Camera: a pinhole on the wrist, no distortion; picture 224 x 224 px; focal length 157.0 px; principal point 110.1 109.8 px. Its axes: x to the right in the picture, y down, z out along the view. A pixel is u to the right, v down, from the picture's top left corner.
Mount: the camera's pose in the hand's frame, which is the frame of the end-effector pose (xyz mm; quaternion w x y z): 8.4 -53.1 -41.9 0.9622 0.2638 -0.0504 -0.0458
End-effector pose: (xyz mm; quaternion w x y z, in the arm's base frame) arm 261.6 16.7 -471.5 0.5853 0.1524 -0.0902 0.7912
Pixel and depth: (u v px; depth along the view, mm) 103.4 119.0 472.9
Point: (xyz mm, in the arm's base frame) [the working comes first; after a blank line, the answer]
In the camera's frame: -20.2 27.7 472.9

583.2 -85.2 -152.3
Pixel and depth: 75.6 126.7 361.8
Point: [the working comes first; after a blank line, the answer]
In the camera's frame: -79.5 38.9 361.8

513.5 -116.8 -253.0
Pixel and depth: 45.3 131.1 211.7
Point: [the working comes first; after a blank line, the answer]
In the camera's frame: -87.4 28.7 211.7

428.2 -85.1 -373.0
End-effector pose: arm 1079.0 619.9 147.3 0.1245 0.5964 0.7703 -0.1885
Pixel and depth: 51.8 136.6 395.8
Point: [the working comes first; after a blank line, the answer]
In the camera's frame: -147.0 67.6 395.8

943.7 282.7 -40.1
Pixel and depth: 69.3 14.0 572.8
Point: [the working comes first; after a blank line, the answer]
In the camera's frame: -148.9 -349.5 572.8

527.6 170.3 99.6
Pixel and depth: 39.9 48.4 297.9
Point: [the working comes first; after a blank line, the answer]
In the camera's frame: -133.2 -116.5 297.9

839.6 348.9 128.6
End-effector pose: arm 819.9 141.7 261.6 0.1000 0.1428 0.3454 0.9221
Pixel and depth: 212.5 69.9 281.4
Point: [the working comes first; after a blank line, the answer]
In the camera's frame: 183.5 -71.5 281.4

759.5 496.9 233.3
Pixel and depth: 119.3 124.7 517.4
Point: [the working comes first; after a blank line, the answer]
In the camera's frame: 30.3 49.1 517.4

1005.8 600.0 383.2
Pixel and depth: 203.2 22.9 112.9
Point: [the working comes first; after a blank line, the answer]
In the camera's frame: 66.9 -62.5 112.9

790.0 301.5 178.7
